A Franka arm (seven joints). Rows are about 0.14 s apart.
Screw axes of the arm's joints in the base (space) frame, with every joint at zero. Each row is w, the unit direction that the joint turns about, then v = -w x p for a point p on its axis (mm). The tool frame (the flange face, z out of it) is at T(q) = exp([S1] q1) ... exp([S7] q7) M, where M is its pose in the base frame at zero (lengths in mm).
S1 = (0, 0, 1, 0, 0, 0)
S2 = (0, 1, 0, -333, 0, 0)
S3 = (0, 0, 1, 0, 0, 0)
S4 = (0, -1, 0, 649, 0, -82.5)
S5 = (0, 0, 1, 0, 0, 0)
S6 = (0, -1, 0, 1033, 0, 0)
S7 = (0, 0, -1, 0, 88, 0)
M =
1 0 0 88
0 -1 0 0
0 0 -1 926
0 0 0 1
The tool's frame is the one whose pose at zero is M.
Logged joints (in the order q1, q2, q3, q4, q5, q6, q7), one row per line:
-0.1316, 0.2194, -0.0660, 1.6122, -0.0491, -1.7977, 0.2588
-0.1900, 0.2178, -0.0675, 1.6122, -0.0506, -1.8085, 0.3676
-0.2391, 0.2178, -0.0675, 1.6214, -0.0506, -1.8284, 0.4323
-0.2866, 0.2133, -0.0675, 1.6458, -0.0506, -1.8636, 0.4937
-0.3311, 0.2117, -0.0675, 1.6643, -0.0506, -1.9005, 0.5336
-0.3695, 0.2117, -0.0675, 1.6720, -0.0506, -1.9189, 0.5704
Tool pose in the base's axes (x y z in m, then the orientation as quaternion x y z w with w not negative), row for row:
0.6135, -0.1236, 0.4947, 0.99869, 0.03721, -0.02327, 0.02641
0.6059, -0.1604, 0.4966, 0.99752, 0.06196, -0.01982, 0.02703
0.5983, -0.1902, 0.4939, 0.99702, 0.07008, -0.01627, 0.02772
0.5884, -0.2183, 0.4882, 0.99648, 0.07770, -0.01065, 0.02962
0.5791, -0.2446, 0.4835, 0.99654, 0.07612, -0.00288, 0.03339
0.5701, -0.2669, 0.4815, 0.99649, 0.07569, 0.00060, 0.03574
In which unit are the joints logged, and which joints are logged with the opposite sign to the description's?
The joints are logged in radians. Opposite sign: q4, q6, q7.
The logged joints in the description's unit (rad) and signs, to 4 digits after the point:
-0.1316, 0.2194, -0.0660, -1.6122, -0.0491, 1.7977, -0.2588
-0.1900, 0.2178, -0.0675, -1.6122, -0.0506, 1.8085, -0.3676
-0.2391, 0.2178, -0.0675, -1.6214, -0.0506, 1.8284, -0.4323
-0.2866, 0.2133, -0.0675, -1.6458, -0.0506, 1.8636, -0.4937
-0.3311, 0.2117, -0.0675, -1.6643, -0.0506, 1.9005, -0.5336
-0.3695, 0.2117, -0.0675, -1.6720, -0.0506, 1.9189, -0.5704

